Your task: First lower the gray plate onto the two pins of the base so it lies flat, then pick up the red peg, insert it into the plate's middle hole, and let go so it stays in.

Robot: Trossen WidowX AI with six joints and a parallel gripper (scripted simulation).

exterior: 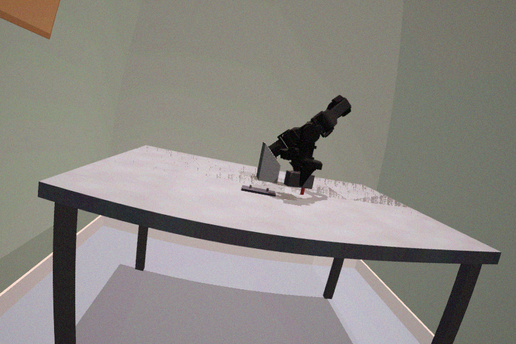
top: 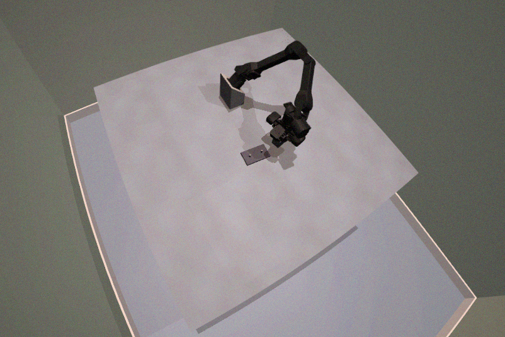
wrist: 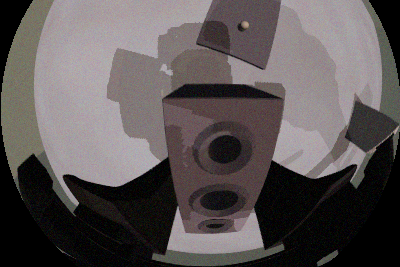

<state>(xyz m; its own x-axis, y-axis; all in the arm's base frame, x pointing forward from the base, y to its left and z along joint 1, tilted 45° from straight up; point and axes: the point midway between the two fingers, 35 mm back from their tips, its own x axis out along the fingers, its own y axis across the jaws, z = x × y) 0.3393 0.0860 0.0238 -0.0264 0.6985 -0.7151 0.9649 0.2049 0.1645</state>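
Right now the dark base is 13 cm to the right of my gripper tip and 4 cm below it. Also, from my gripper tip: red peg 11 cm behind, 4 cm to the left, 1 cm below; gray plate 3 cm above.
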